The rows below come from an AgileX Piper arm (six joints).
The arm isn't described. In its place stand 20 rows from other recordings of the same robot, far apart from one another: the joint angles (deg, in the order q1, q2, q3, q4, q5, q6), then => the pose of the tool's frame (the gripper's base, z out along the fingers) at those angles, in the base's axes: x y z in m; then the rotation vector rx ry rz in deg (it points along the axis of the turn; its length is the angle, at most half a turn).
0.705, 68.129, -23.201, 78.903, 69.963, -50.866 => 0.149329 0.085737 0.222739 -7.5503 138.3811 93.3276
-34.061, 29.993, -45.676, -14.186, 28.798, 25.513 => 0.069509 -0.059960 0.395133 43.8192 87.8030 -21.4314
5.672, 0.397, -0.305, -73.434, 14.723, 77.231 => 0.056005 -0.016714 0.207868 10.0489 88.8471 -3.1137
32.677, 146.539, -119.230, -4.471, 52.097, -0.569 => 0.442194 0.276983 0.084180 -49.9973 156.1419 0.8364
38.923, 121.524, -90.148, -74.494, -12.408, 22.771 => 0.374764 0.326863 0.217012 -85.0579 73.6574 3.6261
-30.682, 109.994, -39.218, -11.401, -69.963, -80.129 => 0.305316 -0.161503 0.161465 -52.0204 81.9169 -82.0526
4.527, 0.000, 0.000, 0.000, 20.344, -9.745 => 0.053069 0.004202 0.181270 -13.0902 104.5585 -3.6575
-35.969, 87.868, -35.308, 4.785, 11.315, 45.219 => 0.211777 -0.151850 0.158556 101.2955 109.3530 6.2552
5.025, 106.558, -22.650, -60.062, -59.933, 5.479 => 0.227753 0.088536 0.103663 -63.2567 98.6830 35.2095
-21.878, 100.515, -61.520, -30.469, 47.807, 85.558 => 0.291507 -0.153895 0.189274 110.8198 114.1345 -22.7079
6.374, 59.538, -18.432, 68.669, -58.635, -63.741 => 0.167617 -0.054105 0.250905 26.3776 93.1952 -46.6671
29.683, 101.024, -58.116, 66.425, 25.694, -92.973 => 0.293328 0.208820 0.193244 -75.9625 113.8984 28.6733
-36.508, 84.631, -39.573, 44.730, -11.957, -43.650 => 0.229091 -0.186076 0.216170 44.0004 115.6489 -30.0420
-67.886, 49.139, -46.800, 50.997, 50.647, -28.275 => 0.108485 -0.121721 0.353868 56.7283 102.5868 4.4287
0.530, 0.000, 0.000, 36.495, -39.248, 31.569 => 0.031969 -0.033948 0.257601 44.9116 34.6148 47.0139
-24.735, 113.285, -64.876, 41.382, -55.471, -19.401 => 0.361177 -0.220957 0.216191 49.0976 73.9618 -38.6578
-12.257, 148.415, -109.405, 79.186, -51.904, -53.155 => 0.507866 -0.182318 0.095702 59.7896 88.3178 -43.3098
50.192, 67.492, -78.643, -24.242, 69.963, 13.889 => 0.163934 0.141875 0.423319 -43.5828 129.5726 -2.4728
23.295, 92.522, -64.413, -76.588, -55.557, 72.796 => 0.287483 0.203259 0.321026 -55.5496 83.1242 65.0671
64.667, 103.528, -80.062, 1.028, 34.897, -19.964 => 0.171465 0.364379 0.256931 -97.1794 107.9617 19.3030
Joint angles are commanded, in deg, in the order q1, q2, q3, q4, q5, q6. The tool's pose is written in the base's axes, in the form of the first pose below.
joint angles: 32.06, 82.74, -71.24, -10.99, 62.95, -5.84
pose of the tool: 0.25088 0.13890 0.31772 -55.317 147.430 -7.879
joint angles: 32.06, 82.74, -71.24, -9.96, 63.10, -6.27
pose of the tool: 0.24992 0.13997 0.31738 -55.612 147.777 -6.711
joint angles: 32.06, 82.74, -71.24, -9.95, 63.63, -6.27
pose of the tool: 0.24927 0.13950 0.31709 -55.726 148.276 -6.895
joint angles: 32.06, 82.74, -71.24, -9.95, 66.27, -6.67
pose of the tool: 0.24607 0.13714 0.31579 -56.833 150.560 -7.985
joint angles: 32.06, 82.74, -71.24, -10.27, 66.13, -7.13
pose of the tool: 0.24649 0.13688 0.31593 -57.493 150.094 -8.468
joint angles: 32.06, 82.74, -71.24, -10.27, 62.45, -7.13
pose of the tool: 0.25093 0.14019 0.31781 -56.672 146.654 -7.110
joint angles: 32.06, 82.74, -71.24, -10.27, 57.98, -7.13
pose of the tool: 0.25611 0.14418 0.32056 -55.650 142.470 -5.513
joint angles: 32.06, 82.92, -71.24, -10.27, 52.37, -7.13
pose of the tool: 0.26280 0.14944 0.32376 -54.413 137.368 -3.628
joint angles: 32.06, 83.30, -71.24, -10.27, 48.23, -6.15
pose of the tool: 0.26821 0.15371 0.32523 -52.437 134.260 -1.943
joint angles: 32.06, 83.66, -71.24, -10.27, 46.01, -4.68
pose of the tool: 0.27149 0.15627 0.32529 -50.366 133.142 -0.662
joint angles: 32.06, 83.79, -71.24, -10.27, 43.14, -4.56
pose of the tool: 0.27461 0.15891 0.32733 -49.635 130.609 0.342
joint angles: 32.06, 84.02, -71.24, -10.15, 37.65, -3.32
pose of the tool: 0.28011 0.16388 0.33174 -47.046 126.214 2.858
